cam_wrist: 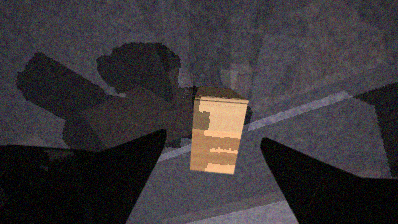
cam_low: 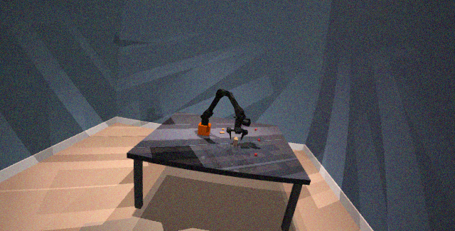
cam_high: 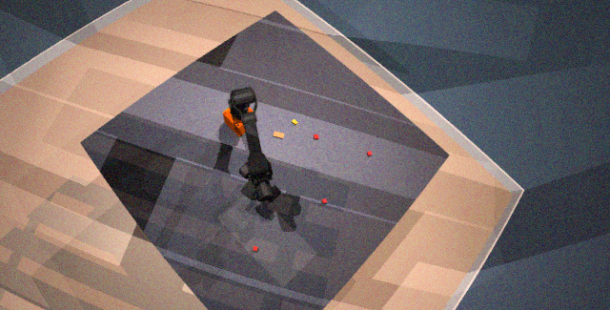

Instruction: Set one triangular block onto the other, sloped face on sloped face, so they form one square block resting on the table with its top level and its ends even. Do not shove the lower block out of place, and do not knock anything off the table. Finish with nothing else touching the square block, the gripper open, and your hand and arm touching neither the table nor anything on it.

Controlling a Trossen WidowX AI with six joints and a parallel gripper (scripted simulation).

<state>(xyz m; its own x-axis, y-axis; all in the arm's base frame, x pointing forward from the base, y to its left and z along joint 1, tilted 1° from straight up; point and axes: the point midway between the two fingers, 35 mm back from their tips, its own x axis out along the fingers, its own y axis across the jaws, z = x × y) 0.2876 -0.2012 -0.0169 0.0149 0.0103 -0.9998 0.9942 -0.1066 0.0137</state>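
My gripper tip is now 10 mm to the right of the tan triangular block and 10 mm below it. Round my gripper tip: small tan piece: 260 mm to the left, 100 mm behind, 30 mm below.
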